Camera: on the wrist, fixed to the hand. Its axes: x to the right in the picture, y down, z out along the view.
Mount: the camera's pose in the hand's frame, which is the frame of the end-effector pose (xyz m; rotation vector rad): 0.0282 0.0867 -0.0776 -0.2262 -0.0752 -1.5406
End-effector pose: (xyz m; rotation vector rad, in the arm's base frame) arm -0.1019 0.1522 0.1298 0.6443 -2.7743 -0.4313
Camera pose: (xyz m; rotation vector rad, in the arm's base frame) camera -0.1353 0.1960 0.2361 -2.4898 1.5956 0.9332
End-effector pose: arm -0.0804 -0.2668 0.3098 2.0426 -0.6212 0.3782
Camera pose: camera -0.1078 -0.2458 0.4244 1.7428 0.8807 -0.6467
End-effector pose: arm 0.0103 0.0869 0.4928 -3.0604 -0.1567 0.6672
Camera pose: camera 0.0764 0.0047 0.5494 -1.9888 -2.2409 0.5409
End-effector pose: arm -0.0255 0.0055 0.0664 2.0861 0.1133 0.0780
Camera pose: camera -0.0012 0.0330 0.1804 1.3028 1.5021 -0.8581
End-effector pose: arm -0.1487 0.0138 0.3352 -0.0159 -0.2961 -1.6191
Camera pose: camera -0.0525 -0.0328 0.2813 0.0224 0.1494 3.0929
